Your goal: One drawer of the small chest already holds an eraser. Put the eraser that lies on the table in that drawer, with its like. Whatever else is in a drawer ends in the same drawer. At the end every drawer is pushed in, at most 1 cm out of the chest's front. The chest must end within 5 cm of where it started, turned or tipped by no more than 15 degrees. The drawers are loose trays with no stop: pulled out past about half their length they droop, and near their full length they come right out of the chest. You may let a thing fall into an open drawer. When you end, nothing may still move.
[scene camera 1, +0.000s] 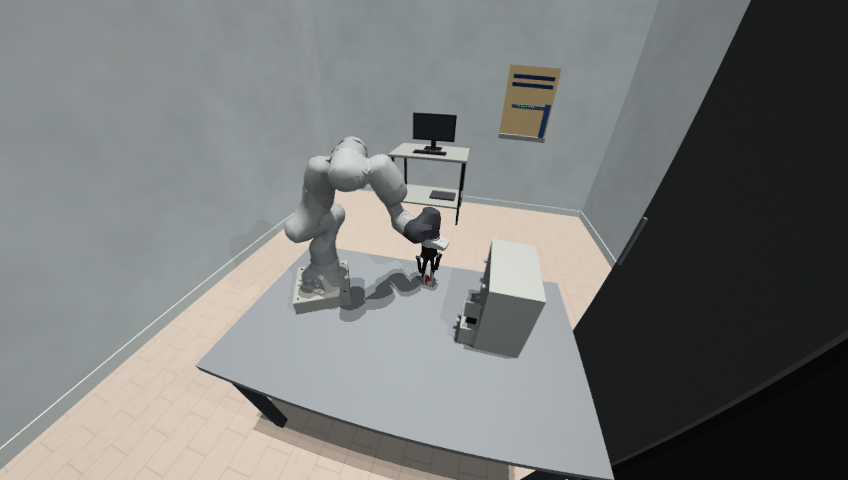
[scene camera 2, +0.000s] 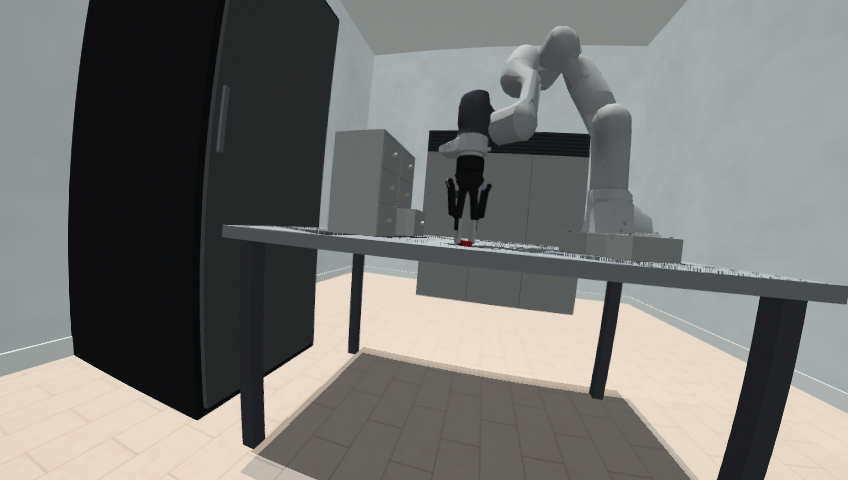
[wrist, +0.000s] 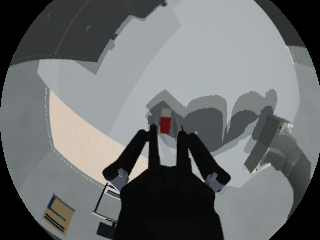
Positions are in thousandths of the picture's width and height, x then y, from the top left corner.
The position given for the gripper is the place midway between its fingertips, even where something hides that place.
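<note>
Grey chest (scene camera 2: 422,345) visible. The gripper (scene camera 2: 548,507), also visible at (wrist: 520,502).
</note>
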